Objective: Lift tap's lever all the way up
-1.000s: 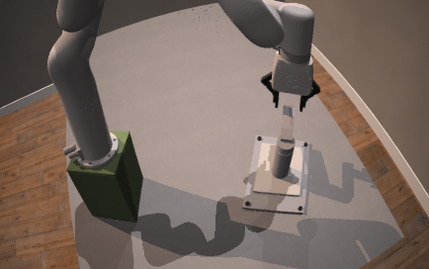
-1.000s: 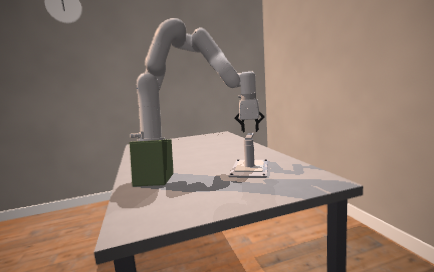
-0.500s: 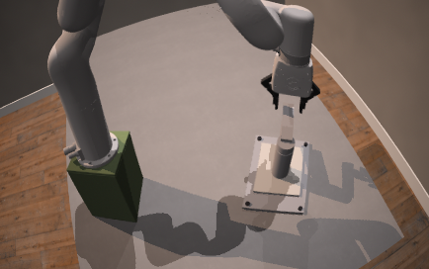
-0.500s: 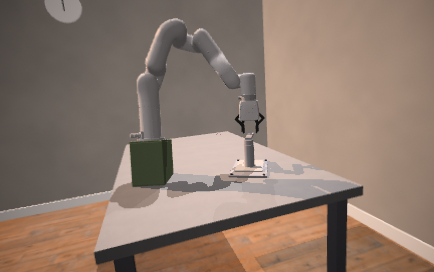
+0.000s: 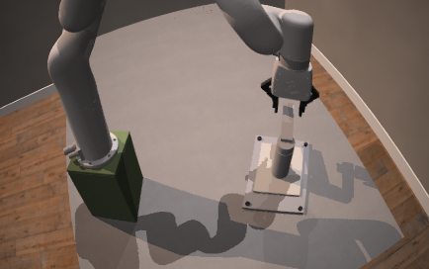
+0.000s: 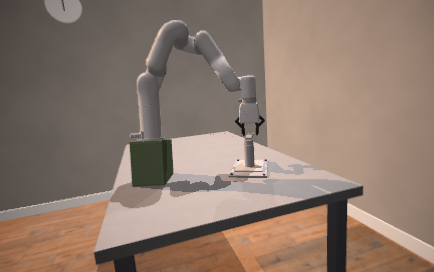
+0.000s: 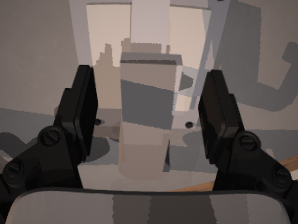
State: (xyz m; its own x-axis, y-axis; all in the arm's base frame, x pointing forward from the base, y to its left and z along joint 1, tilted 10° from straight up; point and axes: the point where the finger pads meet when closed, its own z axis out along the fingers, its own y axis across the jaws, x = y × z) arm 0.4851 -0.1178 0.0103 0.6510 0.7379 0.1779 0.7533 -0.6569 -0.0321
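Now: the tap lever 50 mm behind my hand, 50 mm to the right of it and 20 mm below it.
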